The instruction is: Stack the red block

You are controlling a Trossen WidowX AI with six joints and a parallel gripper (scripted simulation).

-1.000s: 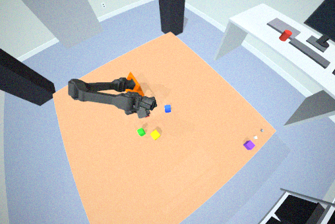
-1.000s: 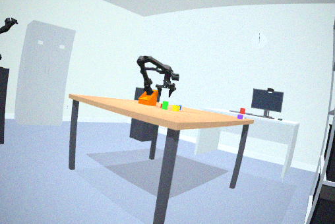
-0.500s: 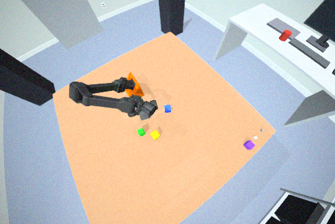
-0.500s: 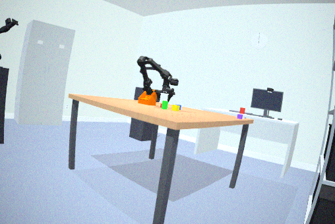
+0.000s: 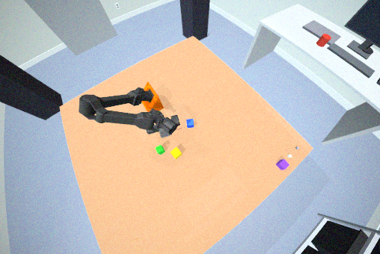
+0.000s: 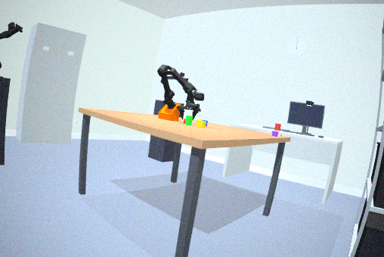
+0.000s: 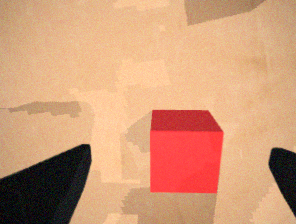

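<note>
The red block is 1 cm below my gripper tip. From my gripper tip the other things lie so: purple block 57 cm ahead, 42 cm to the left, 1 cm below; then yellow block 16 cm ahead, 3 cm to the right, 1 cm below; then blue block 5 cm ahead, 14 cm to the left, 1 cm below.
</note>
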